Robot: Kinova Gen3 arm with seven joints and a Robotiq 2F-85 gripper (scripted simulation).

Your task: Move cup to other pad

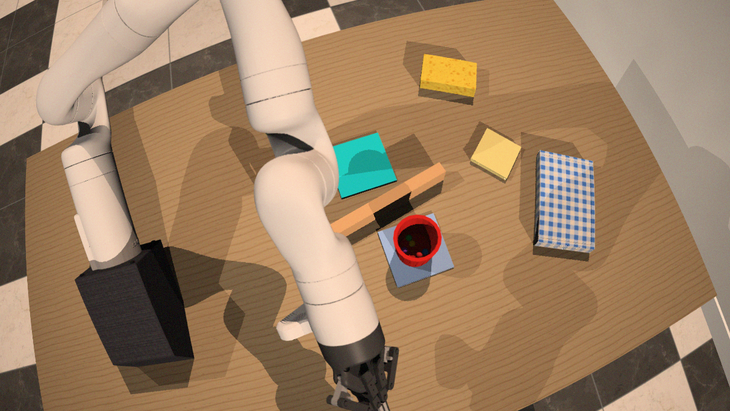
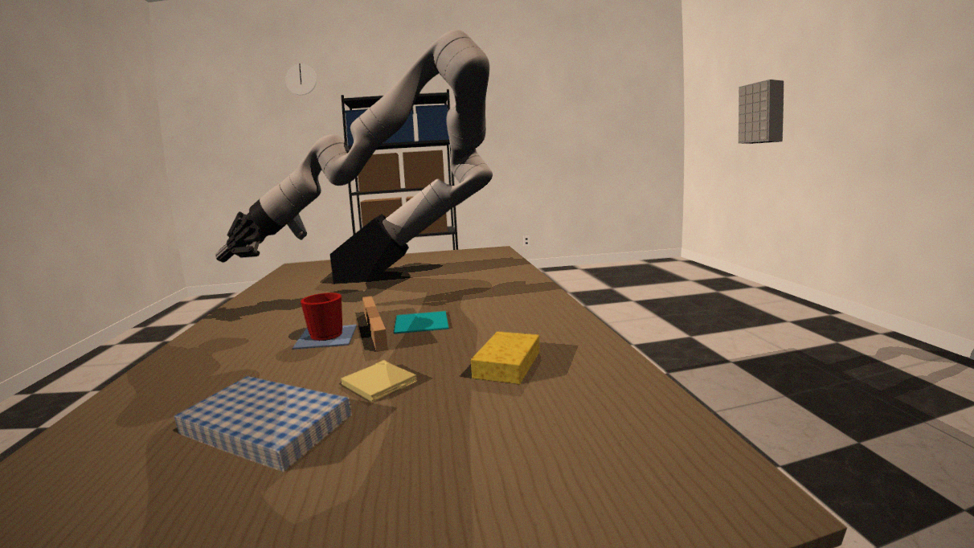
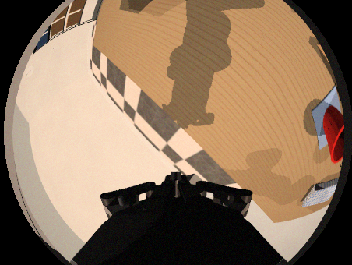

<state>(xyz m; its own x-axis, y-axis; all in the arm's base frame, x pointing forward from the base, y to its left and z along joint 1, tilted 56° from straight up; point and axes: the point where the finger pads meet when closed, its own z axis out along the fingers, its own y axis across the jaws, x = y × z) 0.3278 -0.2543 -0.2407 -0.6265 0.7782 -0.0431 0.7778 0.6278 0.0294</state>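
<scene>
The red cup is 14 cm ahead of my hand, 23 cm to the left of it and 13 cm below it. Also, from my hand: rail 13 cm ahead, 32 cm to the left, 14 cm below.
</scene>
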